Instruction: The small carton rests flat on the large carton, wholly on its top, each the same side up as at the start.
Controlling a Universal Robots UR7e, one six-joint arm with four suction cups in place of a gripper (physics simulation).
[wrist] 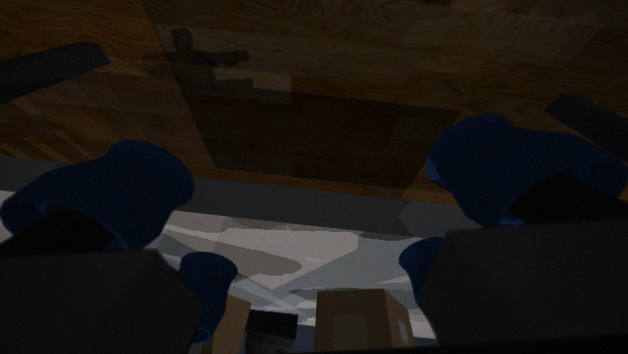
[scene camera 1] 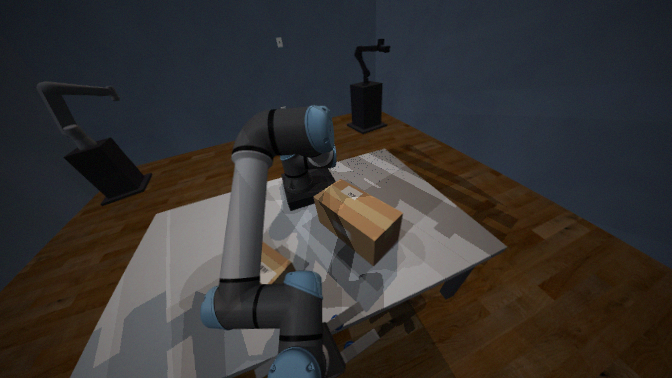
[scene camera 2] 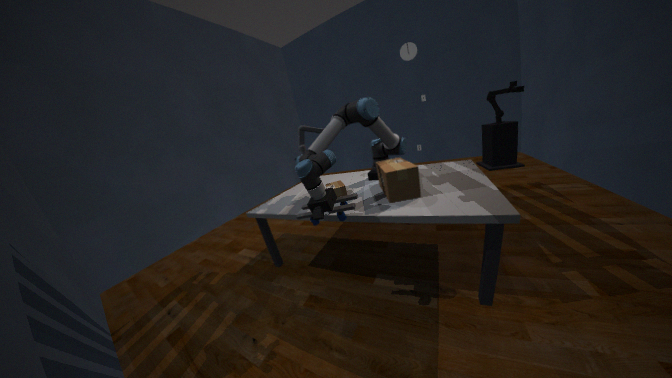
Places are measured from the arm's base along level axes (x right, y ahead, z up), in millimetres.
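Where they show: hand, its tool point: [wrist: 313, 224] [scene camera 2: 331, 215]; arm's base, origin of its link: [wrist: 270, 336] [scene camera 1: 299, 184].
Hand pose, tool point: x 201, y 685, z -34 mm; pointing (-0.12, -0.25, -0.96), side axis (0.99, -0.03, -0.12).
Each offset is from my tool point to the top centre of the thing. Level surfaces: height alone.
The small carton @(dx +64, dy -301, dz +62 mm) [scene camera 1: 273, 264] [scene camera 2: 337, 188] [wrist: 349, 320] sits on the table, partly hidden behind my arm in both scene views. The large carton @(dx -306, dy -298, dz +138 mm) [scene camera 1: 361, 214] [scene camera 2: 401, 181] [wrist: 233, 320] is a long brown box with tape and a label on top. It stands on the table apart from the small carton, on the right in the scene views. My suction gripper [scene camera 1: 342, 332] [scene camera 2: 328, 212] [wrist: 310, 215] is tilted out at the table's front edge, off both cartons. Its blue cups show bare in the wrist view, with no carton on them, so I take it as open.
The white table @(dz -18 mm) [scene camera 1: 192, 235] [scene camera 2: 450, 200] ends at its front edge near my gripper. My arm's dark base [scene camera 1: 299, 194] [wrist: 273, 322] stands behind the cartons. A grey arm on a black pedestal [scene camera 1: 109, 170] and a dark arm on another pedestal [scene camera 1: 366, 106] [scene camera 2: 500, 145] stand on the floor beyond.
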